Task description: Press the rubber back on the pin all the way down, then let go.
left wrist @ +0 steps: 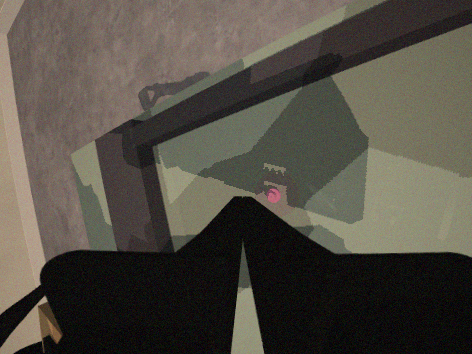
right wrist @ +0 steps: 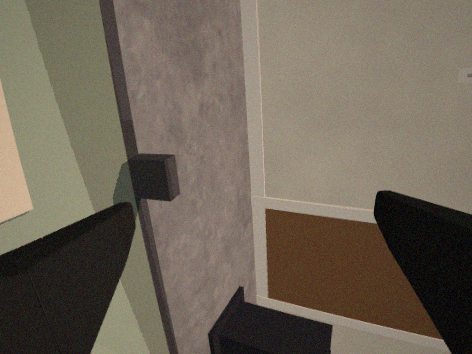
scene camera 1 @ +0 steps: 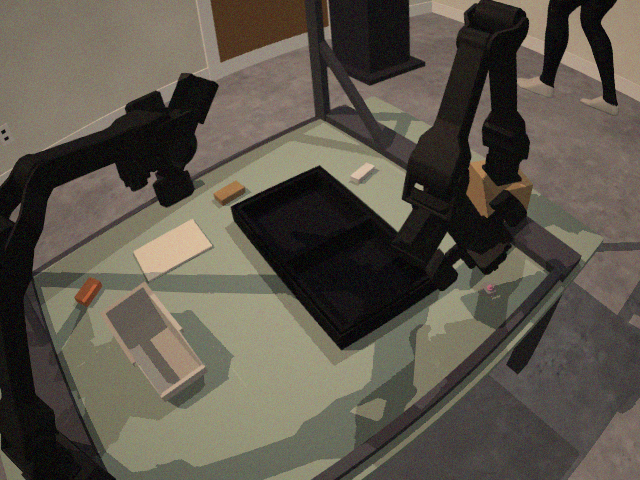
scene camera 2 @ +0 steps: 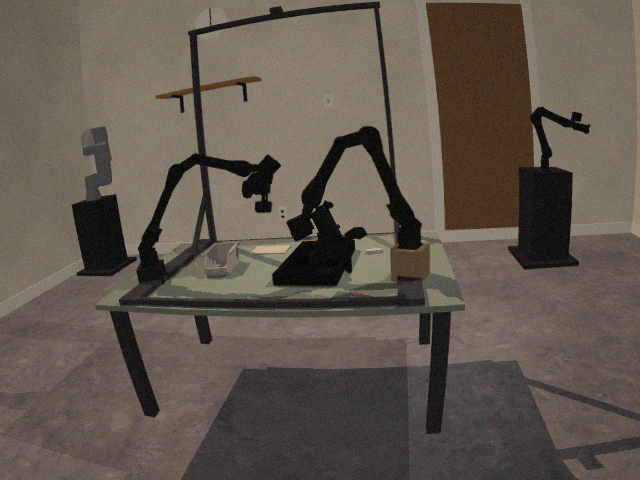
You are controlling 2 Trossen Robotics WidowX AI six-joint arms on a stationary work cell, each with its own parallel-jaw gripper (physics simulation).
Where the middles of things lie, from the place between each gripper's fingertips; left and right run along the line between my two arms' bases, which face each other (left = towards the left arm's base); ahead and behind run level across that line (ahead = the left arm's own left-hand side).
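From my right hand, the white box (scene camera 1: 148, 334) is 200 mm below, 160 mm to the right and 220 mm ahead, while the black tray (scene camera 1: 332, 251) is 210 mm below, 220 mm ahead and 210 mm to the left.
Measured from my left hand, the tray is 5 cm below, 14 cm to the right and 27 cm behind, and the box is 3 cm below, 26 cm behind and 51 cm to the right.
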